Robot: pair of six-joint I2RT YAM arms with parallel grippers.
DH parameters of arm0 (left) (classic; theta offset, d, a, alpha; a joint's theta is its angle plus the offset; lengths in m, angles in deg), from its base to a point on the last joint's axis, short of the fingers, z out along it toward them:
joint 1: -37.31 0.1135 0.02 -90
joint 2: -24.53 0 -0.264 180
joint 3: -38.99 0 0.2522 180
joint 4: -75.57 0 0.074 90
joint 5: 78.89 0 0 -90
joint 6: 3.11 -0.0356 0 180
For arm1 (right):
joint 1: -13.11 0.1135 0.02 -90
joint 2: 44.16 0 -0.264 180
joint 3: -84.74 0 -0.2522 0
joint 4: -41.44 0 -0.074 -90
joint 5: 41.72 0 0 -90
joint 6: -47.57 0.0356 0 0
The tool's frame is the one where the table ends.
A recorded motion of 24 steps. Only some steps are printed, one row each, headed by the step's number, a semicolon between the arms.
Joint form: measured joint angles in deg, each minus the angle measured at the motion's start. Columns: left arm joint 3, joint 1, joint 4, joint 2, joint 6, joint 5; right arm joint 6, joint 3, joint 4, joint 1, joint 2, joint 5.
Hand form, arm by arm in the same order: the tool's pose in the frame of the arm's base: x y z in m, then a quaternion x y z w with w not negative. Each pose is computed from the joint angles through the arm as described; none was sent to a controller.
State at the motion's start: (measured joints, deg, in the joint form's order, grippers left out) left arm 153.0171 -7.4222 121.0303 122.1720 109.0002 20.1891; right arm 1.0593 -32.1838 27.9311 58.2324 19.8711 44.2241
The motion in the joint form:
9: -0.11 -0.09 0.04 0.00 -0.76 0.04; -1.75 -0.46 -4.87 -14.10 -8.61 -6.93
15: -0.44 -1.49 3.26 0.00 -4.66 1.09; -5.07 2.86 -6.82 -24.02 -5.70 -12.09
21: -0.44 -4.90 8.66 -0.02 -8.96 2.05; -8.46 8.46 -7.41 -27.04 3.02 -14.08
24: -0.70 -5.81 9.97 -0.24 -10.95 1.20; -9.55 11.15 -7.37 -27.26 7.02 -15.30
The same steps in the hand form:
9: 0.2823 -0.2726 0.3925 0.13553 0.85010 -0.21781 0.45992; 0.1913 0.1229 0.3413 0.01132 0.77141 0.43437 0.46489
15: 0.2739 -0.2767 0.3854 0.17614 0.85755 -0.18551 0.44628; 0.2175 0.0945 0.3477 0.02974 0.77775 0.40209 0.48222
21: 0.2534 -0.2875 0.3772 0.23994 0.86343 -0.15218 0.41684; 0.2550 0.0949 0.3458 0.02320 0.79617 0.37726 0.47249
24: 0.2468 -0.2899 0.3751 0.26756 0.86103 -0.14829 0.40625; 0.2710 0.0997 0.3444 0.01312 0.80205 0.37611 0.46377

